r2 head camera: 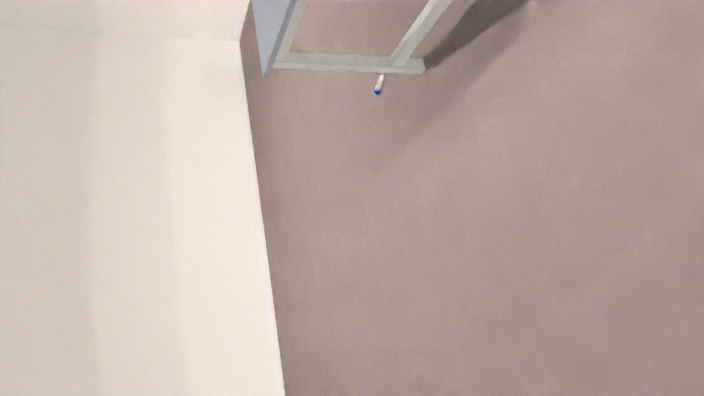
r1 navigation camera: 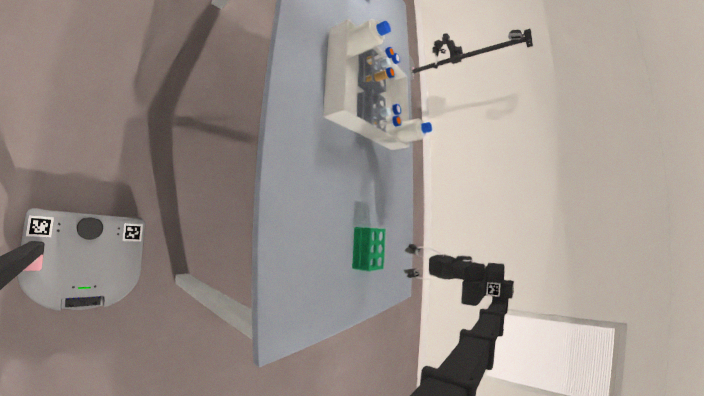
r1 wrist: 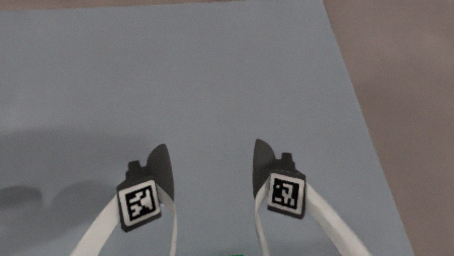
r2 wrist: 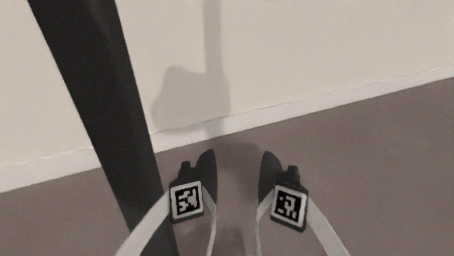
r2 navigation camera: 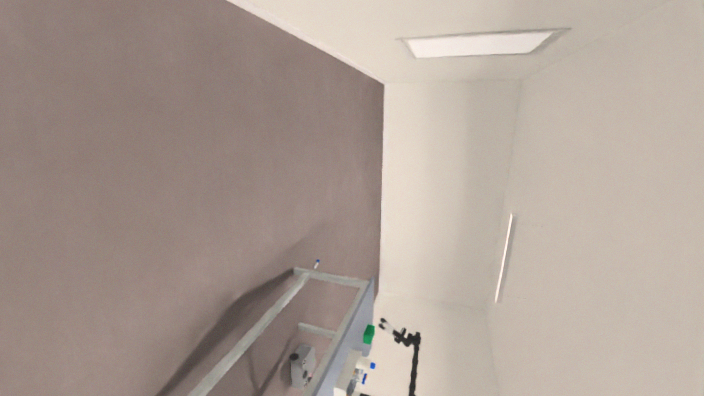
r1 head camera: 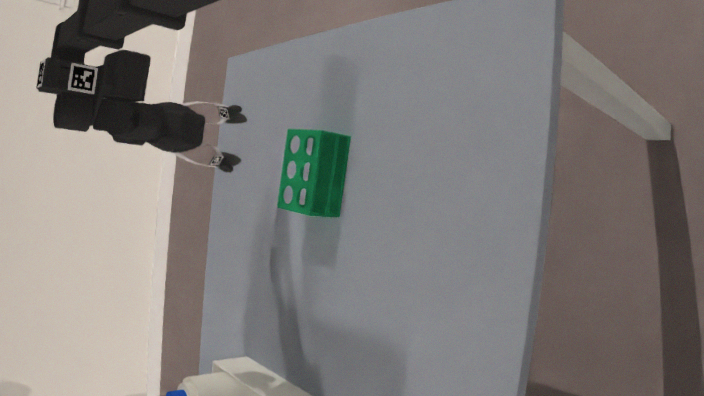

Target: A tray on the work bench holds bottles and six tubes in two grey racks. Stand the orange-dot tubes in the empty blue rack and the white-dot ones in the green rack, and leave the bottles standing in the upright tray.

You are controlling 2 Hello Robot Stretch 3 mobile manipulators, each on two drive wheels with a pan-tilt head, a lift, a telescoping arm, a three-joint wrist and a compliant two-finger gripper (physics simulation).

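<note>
The green rack (r1 head camera: 327, 175) (r1 navigation camera: 363, 249) (r2 navigation camera: 368, 334) stands upright on the bench; its holes look empty. My r1 gripper (r1 head camera: 234, 138) (r1 navigation camera: 412, 260) (r1 wrist: 214, 167) is open and empty, above and beside the rack. A blue-capped tube (r2 head camera: 379, 84) (r2 navigation camera: 316, 265) lies on the floor by the bench's foot; its dot cannot be made out. The white tray (r1 navigation camera: 336, 75) holds two grey racks with three orange-dot tubes, such as one with an amber body (r1 navigation camera: 379, 76), and two white-dot tubes. Two white bottles (r1 navigation camera: 367, 38) (r1 navigation camera: 411, 131) stand in it. My r2 gripper (r2 wrist: 237, 172) is open and empty. The blue rack is not recognisable.
The bench top (r1 head camera: 425, 200) (r1 navigation camera: 310, 225) has a leg frame (r2 head camera: 345, 62) beneath it, close to the fallen tube. A wall runs behind the bench. A robot base (r1 navigation camera: 82, 260) stands on the floor beside the bench. A dark mast crosses the r2 wrist view at the left.
</note>
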